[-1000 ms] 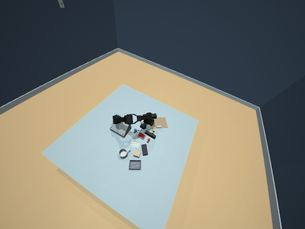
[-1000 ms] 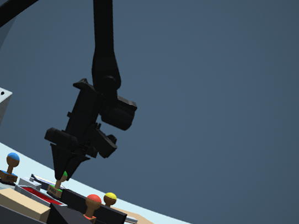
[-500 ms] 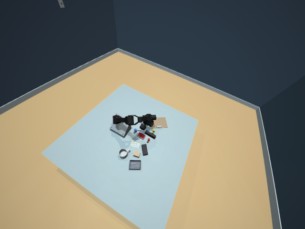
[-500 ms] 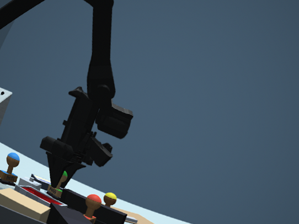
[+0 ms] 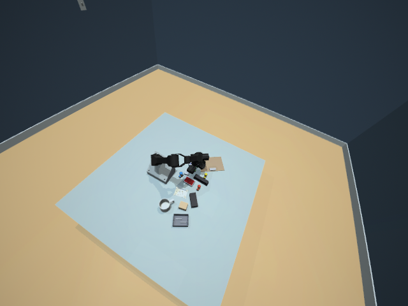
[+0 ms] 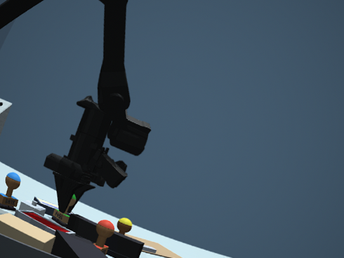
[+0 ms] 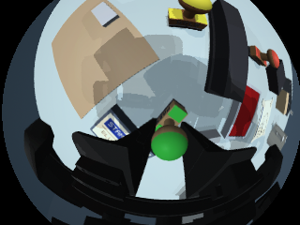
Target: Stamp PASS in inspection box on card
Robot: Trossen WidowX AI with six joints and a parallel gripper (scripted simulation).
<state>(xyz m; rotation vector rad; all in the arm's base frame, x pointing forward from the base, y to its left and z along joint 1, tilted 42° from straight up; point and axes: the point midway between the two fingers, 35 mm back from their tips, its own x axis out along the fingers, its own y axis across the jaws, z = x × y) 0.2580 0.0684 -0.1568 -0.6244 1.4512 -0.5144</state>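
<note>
Now: the red ink pad 12 cm to the right of my gripper tip, 3 cm ahead of it and 2 cm below it. Round my gripper tip: yellow-knobbed stamp (12 cm ahead, 1 cm below); then green-topped pass stamp (right at my gripper tip); then long black block (11 cm ahead, 5 cm to the right, 1 cm below).
</note>
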